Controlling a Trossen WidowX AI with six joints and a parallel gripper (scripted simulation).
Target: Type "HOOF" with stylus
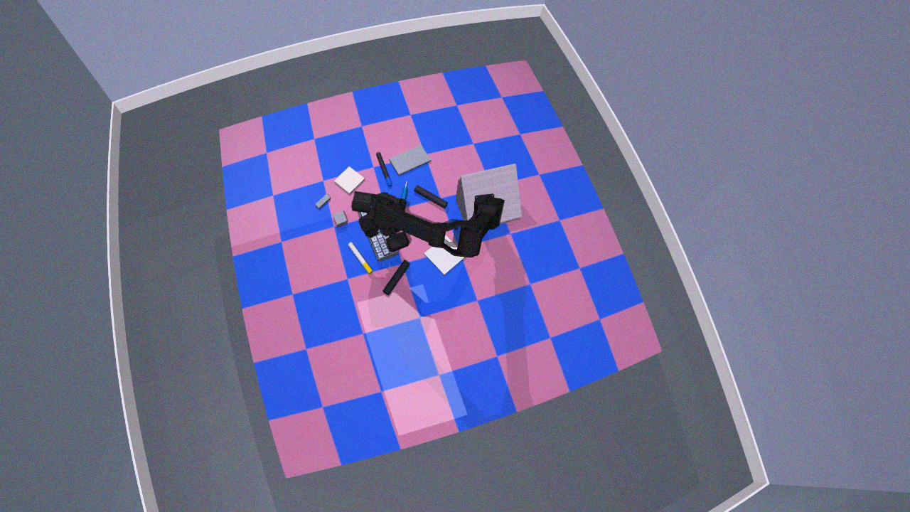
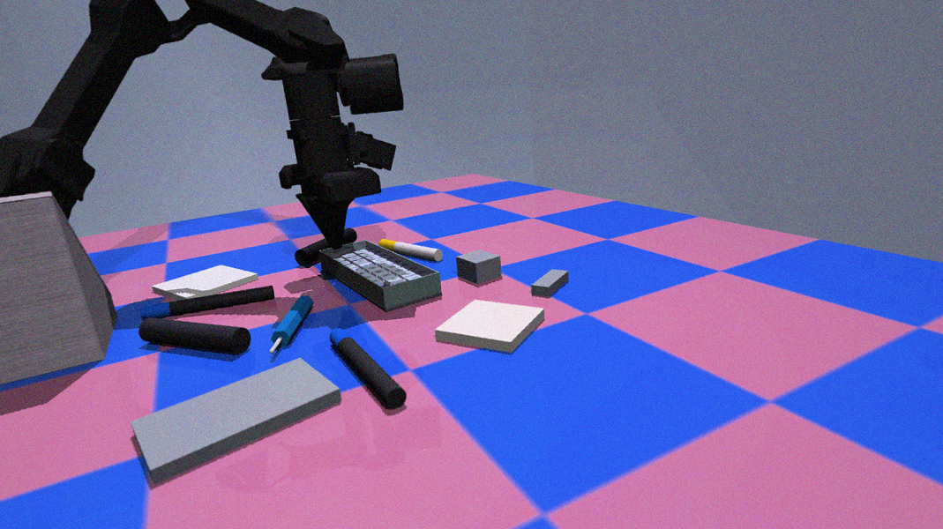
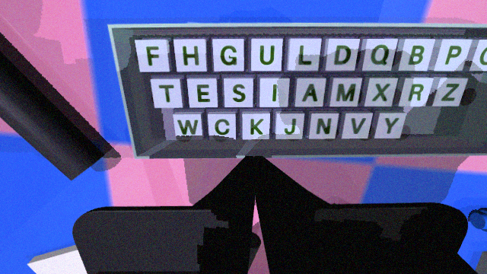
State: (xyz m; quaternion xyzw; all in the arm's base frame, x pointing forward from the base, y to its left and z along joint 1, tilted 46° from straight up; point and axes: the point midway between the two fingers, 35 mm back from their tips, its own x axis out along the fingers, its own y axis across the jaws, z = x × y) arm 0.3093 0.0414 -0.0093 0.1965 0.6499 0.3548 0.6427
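Right now the blue stylus is 150 mm to the right of my gripper tip, 80 mm behind it and 30 mm below it. From my gripper tip the other things lie so: white pad: 240 mm to the right, 100 mm ahead, 40 mm below; stylus tip: 180 mm to the right, 90 mm behind, 30 mm below; white-and-yellow marker: 100 mm ahead, 70 mm to the left, 30 mm below.
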